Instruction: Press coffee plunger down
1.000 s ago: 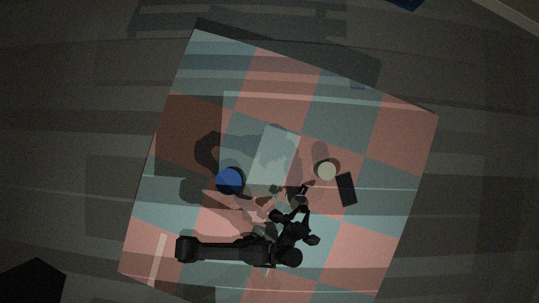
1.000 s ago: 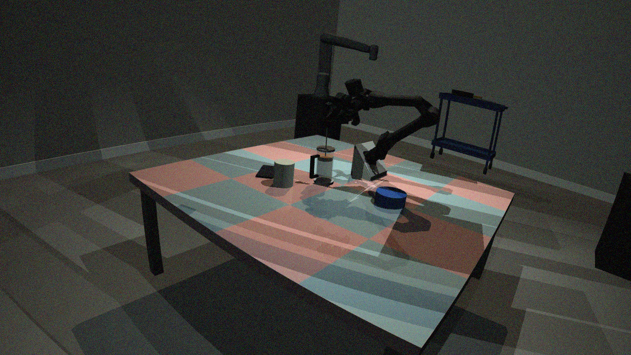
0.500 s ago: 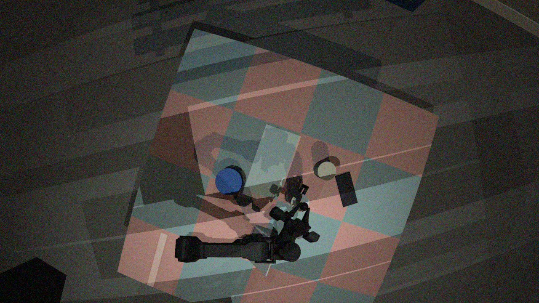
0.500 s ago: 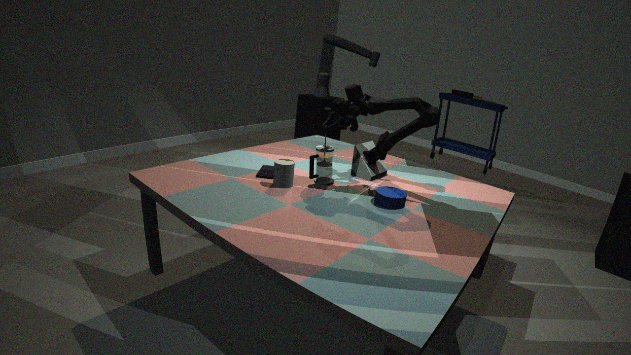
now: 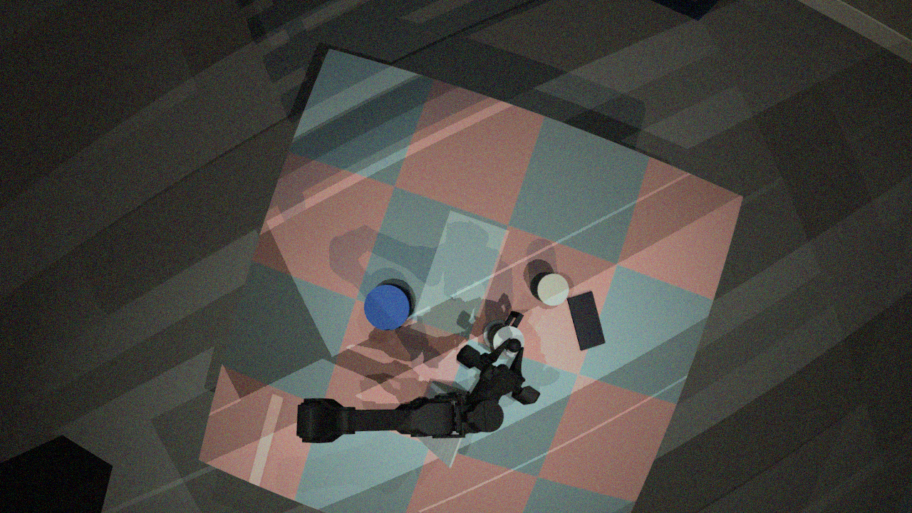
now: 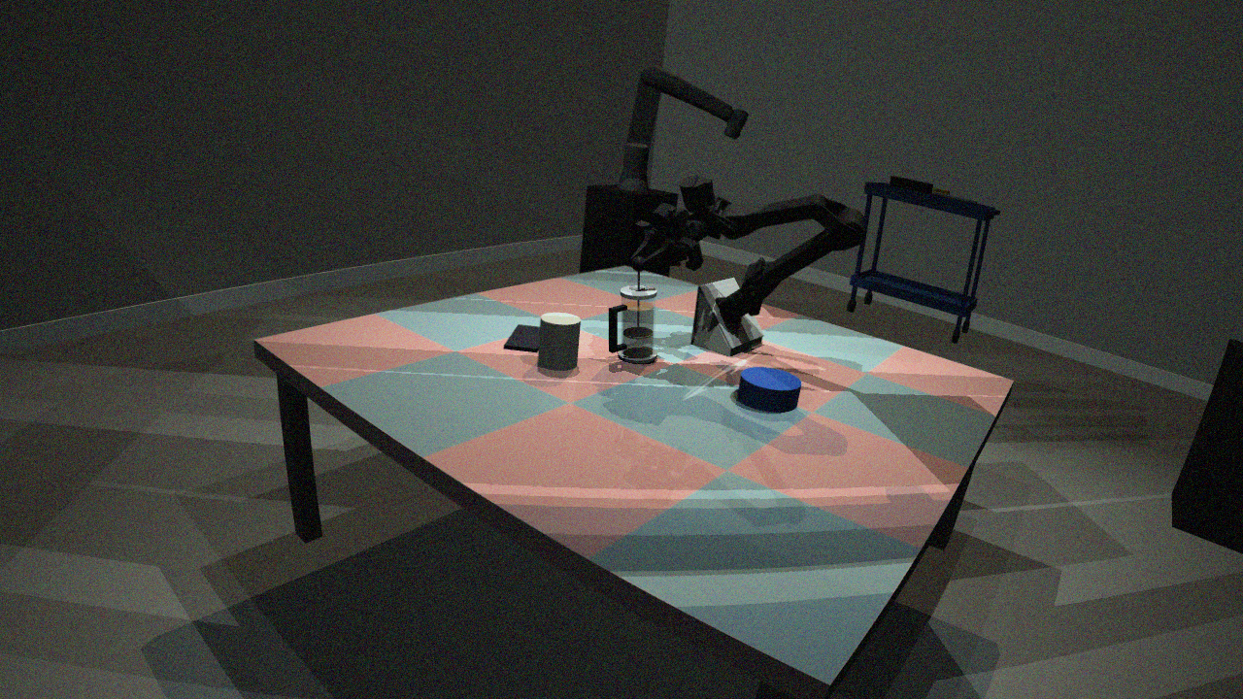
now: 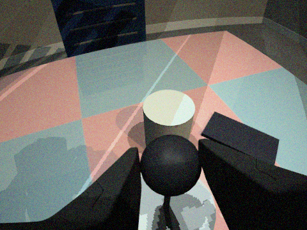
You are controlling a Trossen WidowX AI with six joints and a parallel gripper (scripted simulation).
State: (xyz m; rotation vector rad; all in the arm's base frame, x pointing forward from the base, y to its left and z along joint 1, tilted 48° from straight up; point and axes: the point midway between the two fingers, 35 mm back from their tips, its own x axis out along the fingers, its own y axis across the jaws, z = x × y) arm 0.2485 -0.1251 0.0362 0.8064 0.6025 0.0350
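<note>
My gripper tip is now 11 cm above the glass coffee press. Also, from my gripper tip: blue round tin: 7 cm behind, 31 cm to the left, 18 cm below; then flat dark slab: 10 cm ahead, 20 cm to the right, 20 cm below.
</note>
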